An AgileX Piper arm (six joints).
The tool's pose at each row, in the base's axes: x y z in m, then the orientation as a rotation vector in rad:
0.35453, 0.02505, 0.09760, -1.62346, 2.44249, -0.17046
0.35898, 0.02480, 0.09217, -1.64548, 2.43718, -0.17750
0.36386, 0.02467, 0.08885, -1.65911, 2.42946, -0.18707
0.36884, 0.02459, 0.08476, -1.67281, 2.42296, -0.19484
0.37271, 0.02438, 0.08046, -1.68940, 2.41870, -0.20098
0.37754, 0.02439, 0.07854, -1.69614, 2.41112, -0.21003
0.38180, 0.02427, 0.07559, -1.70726, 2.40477, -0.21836
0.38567, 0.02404, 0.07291, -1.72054, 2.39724, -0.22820
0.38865, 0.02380, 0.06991, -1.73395, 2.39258, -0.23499
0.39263, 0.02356, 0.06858, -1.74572, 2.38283, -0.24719
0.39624, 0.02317, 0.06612, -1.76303, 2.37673, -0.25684
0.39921, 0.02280, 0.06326, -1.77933, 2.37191, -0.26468
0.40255, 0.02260, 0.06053, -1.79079, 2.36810, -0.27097
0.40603, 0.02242, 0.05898, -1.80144, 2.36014, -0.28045
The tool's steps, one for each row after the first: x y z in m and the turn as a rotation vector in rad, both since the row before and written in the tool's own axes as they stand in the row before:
-0.00087, -0.00297, 0.00631, -0.00162, 0.00778, -0.01521
-0.00134, -0.00377, 0.00434, 0.00376, 0.00397, -0.01121
-0.00133, -0.00368, 0.00512, 0.00216, 0.00416, -0.01072
-0.00079, -0.00267, 0.00507, -0.00087, 0.00621, -0.01154
-0.00149, -0.00400, 0.00297, 0.00581, 0.00138, -0.00706
-0.00108, -0.00329, 0.00386, 0.00318, 0.00368, -0.00917
-0.00086, -0.00302, 0.00351, 0.00365, 0.00446, -0.01092
-0.00053, -0.00213, 0.00362, 0.00060, 0.00515, -0.00983
-0.00092, -0.00344, 0.00223, 0.00638, 0.00361, -0.01091
-0.00059, -0.00287, 0.00326, 0.00108, 0.00713, -0.01276
-0.00040, -0.00218, 0.00350, -0.00013, 0.00683, -0.01159
-0.00066, -0.00251, 0.00345, 0.00045, 0.00493, -0.00832
-0.00074, -0.00293, 0.00233, 0.00437, 0.00346, -0.00941

